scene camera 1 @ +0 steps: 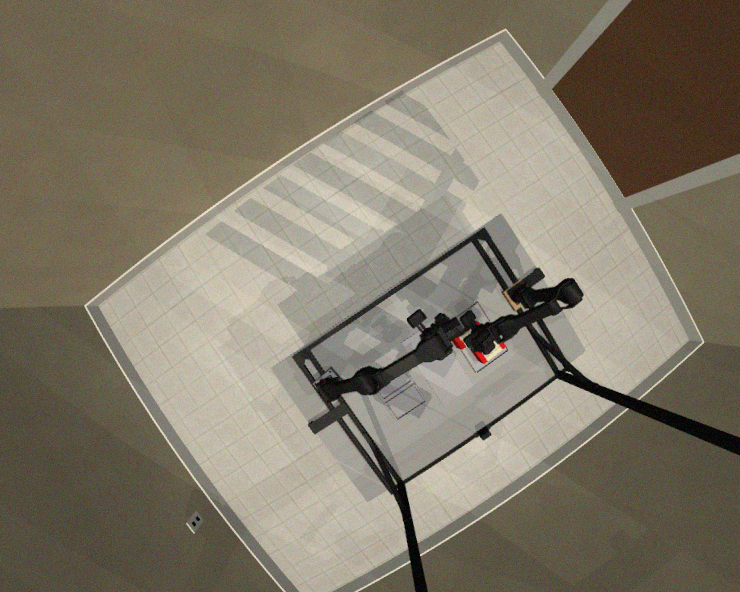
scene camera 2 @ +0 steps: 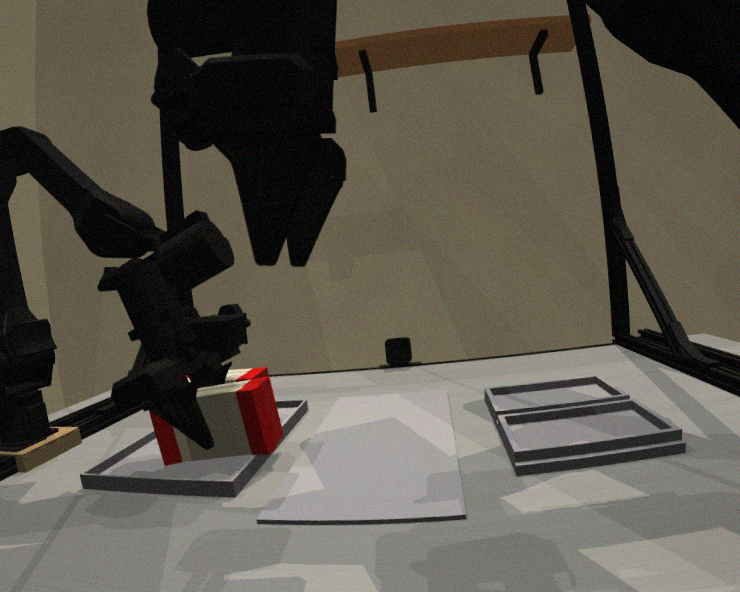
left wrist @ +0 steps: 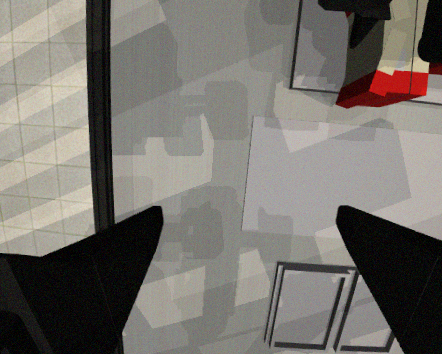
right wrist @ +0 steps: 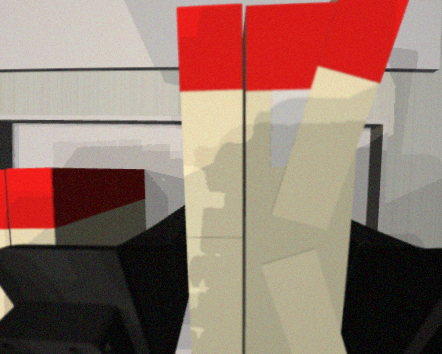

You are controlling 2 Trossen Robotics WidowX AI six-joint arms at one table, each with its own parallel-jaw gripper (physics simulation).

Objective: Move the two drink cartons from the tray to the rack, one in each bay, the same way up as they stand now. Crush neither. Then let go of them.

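Pixels of known places: left gripper, between the fingertips: point(scene camera 2: 284, 266) point(left wrist: 249, 214); right gripper, between the fingertips: point(scene camera 1: 466, 334) point(scene camera 2: 220, 439) point(left wrist: 372, 47) point(right wrist: 247, 201); left arm's base, origin of its link: point(scene camera 1: 329, 385); right arm's base, origin of its link: point(scene camera 1: 518, 294) point(scene camera 2: 24, 438).
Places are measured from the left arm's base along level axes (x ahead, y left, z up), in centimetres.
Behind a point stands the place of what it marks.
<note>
Two cream drink cartons with red ends are in the low grey tray point(scene camera 2: 162, 484) {x 60.7, y -13.8, z -3.3 cm} point(left wrist: 295, 53) {x 57.2, y -13.4, z -3.4 cm} point(right wrist: 374, 175) {x 56.6, y -13.6, z -3.3 cm} at the left of scene camera 2. My right gripper point(scene camera 2: 200, 423) {x 57.4, y -21.9, z -2.0 cm} point(right wrist: 247, 201) {x 57.4, y -21.9, z -2.0 cm} point(scene camera 1: 479, 343) reaches down into the tray. Its fingers press both long sides of the nearer carton point(scene camera 2: 227, 419) {x 55.2, y -19.4, z 1.0 cm} point(right wrist: 241, 175) {x 55.7, y -22.5, z 3.7 cm} point(left wrist: 370, 88) {x 52.0, y -18.3, z 4.1 cm}, which rests low in the tray. The second carton point(right wrist: 97, 207) {x 56.6, y -28.7, z 1.0 cm} point(scene camera 2: 247, 372) {x 56.5, y -32.3, z 3.0 cm} stands close beside it, mostly hidden. My left gripper point(scene camera 2: 282, 259) {x 44.6, y -6.2, z 15.0 cm} point(left wrist: 249, 214) {x 44.6, y -6.2, z 15.0 cm} point(scene camera 1: 450, 329) is open and empty, high above the table. The two-bay rack point(scene camera 2: 573, 455) {x 23.5, y -12.0, z -3.4 cm} point(left wrist: 311, 267) {x 28.1, y -16.8, z -3.5 cm} is empty.
A pale flat mat point(scene camera 2: 379, 470) {x 40.4, y -15.7, z -4.0 cm} point(left wrist: 318, 182) {x 41.1, y -17.1, z -4.0 cm} lies between tray and rack. Black frame posts point(scene camera 2: 605, 176) {x -5.5, y -53.6, z 27.3 cm} point(left wrist: 98, 105) {x 52.3, y 11.1, z -2.4 cm} stand at the table's edges. A small black block point(scene camera 2: 398, 351) {x 36.0, y -59.8, z -1.2 cm} sits at the back edge.
</note>
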